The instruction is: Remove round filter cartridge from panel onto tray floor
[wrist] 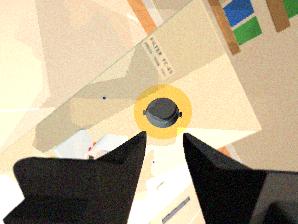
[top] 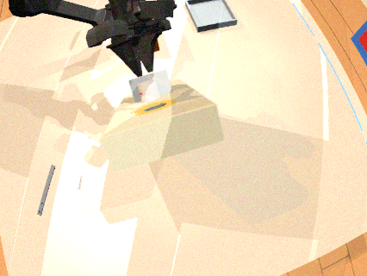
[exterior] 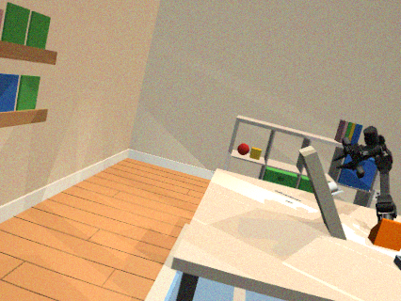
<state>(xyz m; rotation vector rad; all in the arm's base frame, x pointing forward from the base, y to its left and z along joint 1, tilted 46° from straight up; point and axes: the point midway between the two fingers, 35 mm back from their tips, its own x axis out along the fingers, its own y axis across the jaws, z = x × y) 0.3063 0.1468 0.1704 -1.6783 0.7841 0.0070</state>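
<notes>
Now: gripper tip 2 cm past the round filter cartridge and 10 cm above it. The rest, counted from my gripper tip: small pin (7 cm ahead, 30 cm to the right, 29 cm below); blue-grey tray (36 cm behind, 30 cm to the left, 29 cm below); service panel (2 cm ahead, 12 cm below).
</notes>
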